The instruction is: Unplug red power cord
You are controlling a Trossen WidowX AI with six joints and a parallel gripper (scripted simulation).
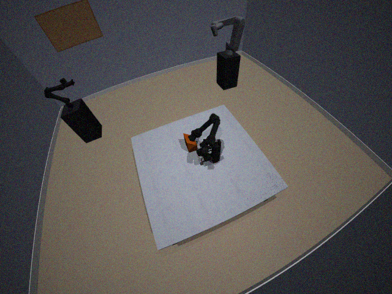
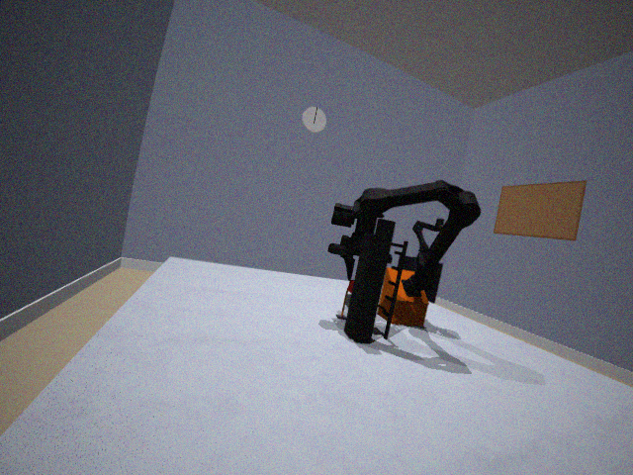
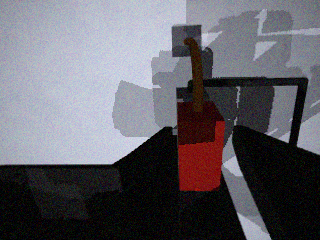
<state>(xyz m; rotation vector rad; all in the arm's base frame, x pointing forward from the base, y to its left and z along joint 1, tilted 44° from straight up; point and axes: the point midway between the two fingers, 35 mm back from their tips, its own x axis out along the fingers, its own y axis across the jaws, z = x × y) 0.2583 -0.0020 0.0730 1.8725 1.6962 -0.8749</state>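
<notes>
My gripper tip is 3 cm to the right of the red plug and 1 cm above it.
</notes>
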